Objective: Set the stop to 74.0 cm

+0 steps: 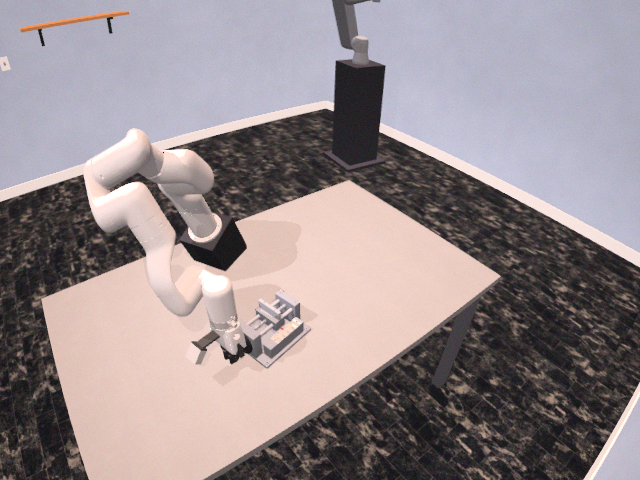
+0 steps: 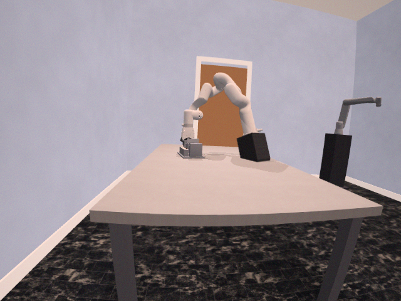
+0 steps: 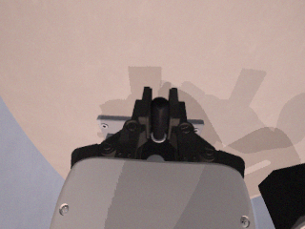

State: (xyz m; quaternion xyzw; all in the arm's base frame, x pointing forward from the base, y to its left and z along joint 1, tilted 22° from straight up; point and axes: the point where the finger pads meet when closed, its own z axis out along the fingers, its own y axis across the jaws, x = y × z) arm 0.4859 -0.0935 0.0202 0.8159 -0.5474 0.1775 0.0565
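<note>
The black handwheel is 10 mm behind my hand, 20 mm to the left of it and 10 mm above it. Also, from my hand: handwheel knob 10 mm to the left; then sliding stop block 40 mm behind, 160 mm to the left, 50 mm above.
</note>
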